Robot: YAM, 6 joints.
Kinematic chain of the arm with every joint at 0, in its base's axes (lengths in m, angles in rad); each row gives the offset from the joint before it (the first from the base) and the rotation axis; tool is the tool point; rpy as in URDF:
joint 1: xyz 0 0 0.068 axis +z
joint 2: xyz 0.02 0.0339 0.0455 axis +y
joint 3: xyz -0.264 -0.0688 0 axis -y
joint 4: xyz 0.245 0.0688 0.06 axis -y
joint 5: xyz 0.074 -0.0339 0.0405 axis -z
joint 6: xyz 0.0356 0 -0.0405 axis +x
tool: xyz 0 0 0 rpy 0 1.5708 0
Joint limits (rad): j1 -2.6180..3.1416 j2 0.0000..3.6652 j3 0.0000..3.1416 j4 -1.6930..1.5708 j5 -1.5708..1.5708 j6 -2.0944..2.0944
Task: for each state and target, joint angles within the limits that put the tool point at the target. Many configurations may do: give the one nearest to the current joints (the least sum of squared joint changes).
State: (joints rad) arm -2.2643 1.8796 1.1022 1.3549 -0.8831 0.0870
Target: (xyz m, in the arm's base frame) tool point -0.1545 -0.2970 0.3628
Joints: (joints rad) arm -2.1349 1.6202 1.0321 1.4340 -0.9164 0.0870
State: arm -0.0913 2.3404 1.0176 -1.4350 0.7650 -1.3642
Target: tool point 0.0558 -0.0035 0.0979
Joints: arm 0.2471 2.3198 0.3150 -1.5120 0.4991 -1.3642
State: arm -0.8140 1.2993 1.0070 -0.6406 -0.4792 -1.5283
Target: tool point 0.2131 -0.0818 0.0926
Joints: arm -0.4410 1.7063 0.6859 -0.6199 -0.4974 -1.5283
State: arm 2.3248 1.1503 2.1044 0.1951 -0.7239 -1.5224
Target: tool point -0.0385 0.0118 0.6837
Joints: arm 2.2618 1.1333 2.1138 0.1978 -0.6715 -1.5224
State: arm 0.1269 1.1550 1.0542 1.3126 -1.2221 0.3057
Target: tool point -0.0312 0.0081 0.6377
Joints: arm 0.5135 0.9857 1.7267 1.2089 -0.6799 0.3057
